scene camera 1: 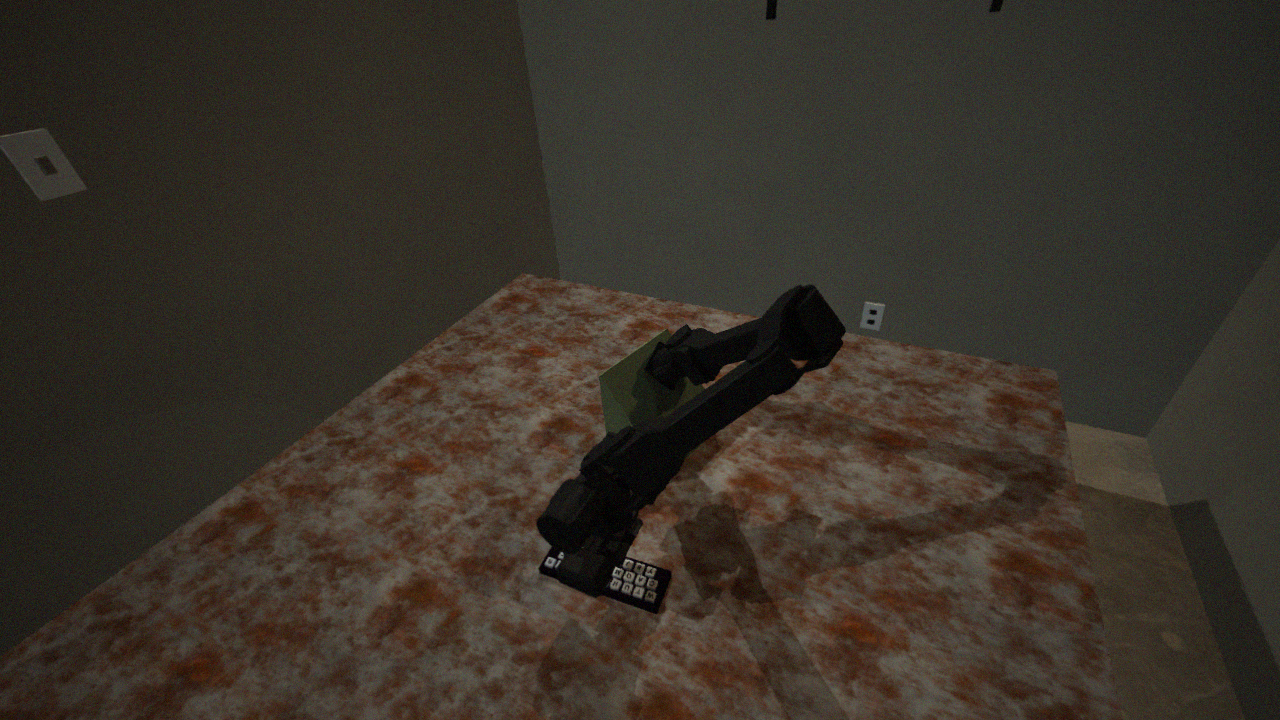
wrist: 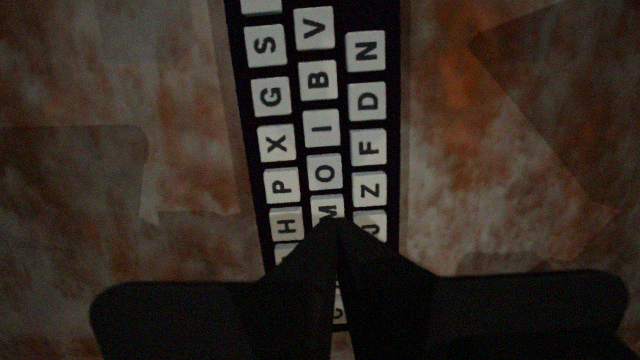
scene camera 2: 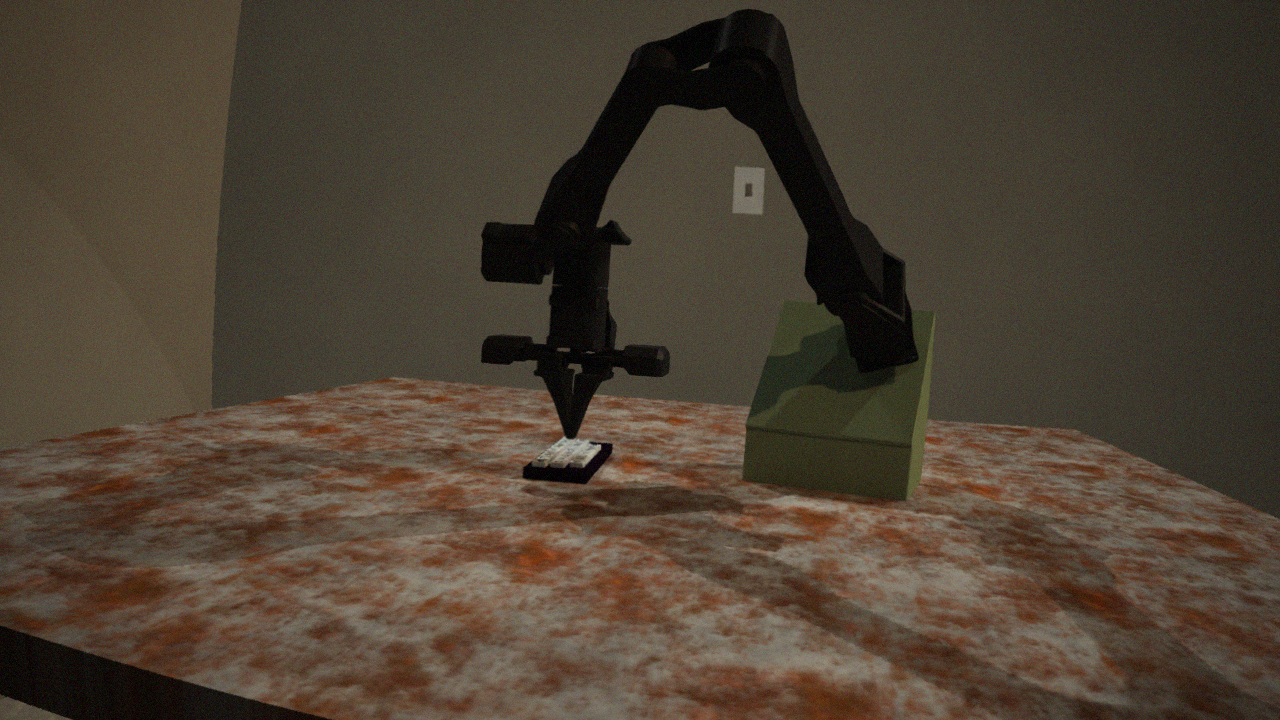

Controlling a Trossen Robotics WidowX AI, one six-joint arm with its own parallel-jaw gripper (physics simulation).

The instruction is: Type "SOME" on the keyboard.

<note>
I see my gripper and a black keyboard.
My gripper is seen too in scene camera 1 and in the wrist view.
</note>
